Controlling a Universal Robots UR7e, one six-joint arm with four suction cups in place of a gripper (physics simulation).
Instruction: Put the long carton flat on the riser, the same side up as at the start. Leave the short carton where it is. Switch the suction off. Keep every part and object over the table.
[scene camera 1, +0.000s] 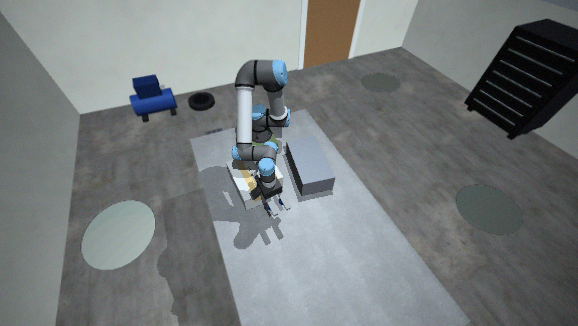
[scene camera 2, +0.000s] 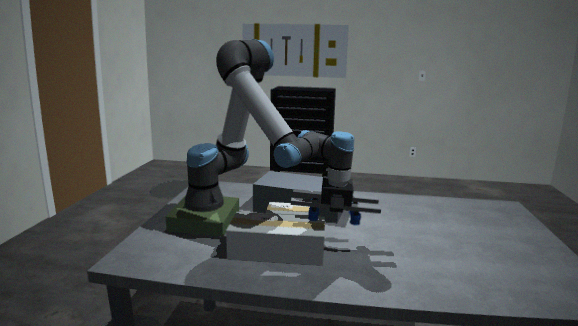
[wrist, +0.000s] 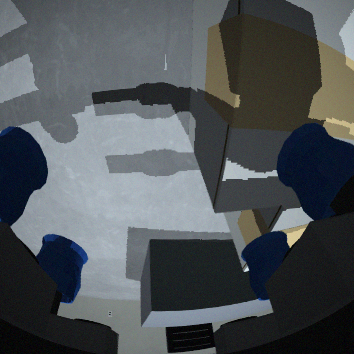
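Seen in the pictures: hand, tool point: (scene camera 2: 333, 215) (wrist: 161, 218); arm's base, link origin: (scene camera 1: 260, 135) (scene camera 2: 204, 203).
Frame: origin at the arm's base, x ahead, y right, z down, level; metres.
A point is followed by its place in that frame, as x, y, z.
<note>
The long carton (scene camera 1: 240, 183) {0.367, 0.260, -0.037} (scene camera 2: 275, 247) {0.337, 0.284, 0.012} (wrist: 250, 196) {0.460, 0.135, -0.036}, white and grey with tan tape, lies flat on the table, tape band on top, partly in the arm's shadow. The short carton (scene camera 2: 281, 206) {0.319, 0.061, -0.037} (wrist: 246, 222) {0.424, 0.066, -0.003} lies between it and the riser, mostly hidden behind the long carton and arm. The grey riser (scene camera 1: 312, 162) {0.403, -0.184, -0.053} (scene camera 2: 280, 181) {0.276, -0.174, -0.053} (wrist: 192, 275) {0.461, -0.068, 0.002} is a block with a bare top in scene camera 1. My gripper (scene camera 1: 275, 204) {0.512, 0.131, -0.047} (scene camera 2: 334, 216) {0.512, 0.131, -0.047} (wrist: 165, 220) {0.512, 0.131, -0.047} has four blue cups pointing down. It is open, holding nothing, above table height by the cartons' ends away from the base.
The arm's green base block (scene camera 2: 200, 220) {0.033, 0.135, 0.012} stands at the cartons' other end. The grey table (scene camera 1: 325, 260) {0.917, 0.003, 0.067} (scene camera 2: 450, 250) {0.930, 0.108, 0.067} extends beyond the gripper. A black drawer cabinet (scene camera 1: 525, 75) (scene camera 2: 302, 107), a blue compressor (scene camera 1: 152, 100) and a tyre (scene camera 1: 201, 101) stand on the floor.
</note>
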